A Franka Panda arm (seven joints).
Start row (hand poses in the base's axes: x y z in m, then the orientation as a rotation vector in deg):
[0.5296 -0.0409 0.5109 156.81 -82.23 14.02]
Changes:
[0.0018 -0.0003 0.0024 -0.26 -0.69 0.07]
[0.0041 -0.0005 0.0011 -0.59 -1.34 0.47]
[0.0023 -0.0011 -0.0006 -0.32 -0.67 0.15]
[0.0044 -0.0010 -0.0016 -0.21 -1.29 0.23]
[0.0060 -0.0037 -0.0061 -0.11 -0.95 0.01]
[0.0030 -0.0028 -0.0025 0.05 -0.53 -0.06]
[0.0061 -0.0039 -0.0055 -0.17 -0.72 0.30]
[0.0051 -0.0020 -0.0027 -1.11 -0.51 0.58]
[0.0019 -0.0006 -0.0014 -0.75 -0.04 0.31]
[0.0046 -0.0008 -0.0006 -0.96 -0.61 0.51]
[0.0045 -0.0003 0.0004 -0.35 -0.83 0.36]
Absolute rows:
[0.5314 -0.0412 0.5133 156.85 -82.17 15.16]
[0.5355 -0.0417 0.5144 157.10 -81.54 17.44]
[0.5378 -0.0428 0.5138 157.13 -81.32 18.59]
[0.5422 -0.0438 0.5122 157.44 -81.19 20.56]
[0.5482 -0.0475 0.5061 157.56 -81.33 21.98]
[0.5512 -0.0503 0.5036 157.66 -81.56 22.71]
[0.5573 -0.0542 0.4981 157.91 -81.22 23.85]
[0.5624 -0.0562 0.4954 157.61 -79.89 25.25]
[0.5643 -0.0568 0.4940 157.28 -79.04 25.75]
[0.5689 -0.0576 0.4934 157.03 -77.92 27.19]
[0.5734 -0.0579 0.4938 157.15 -77.42 28.59]

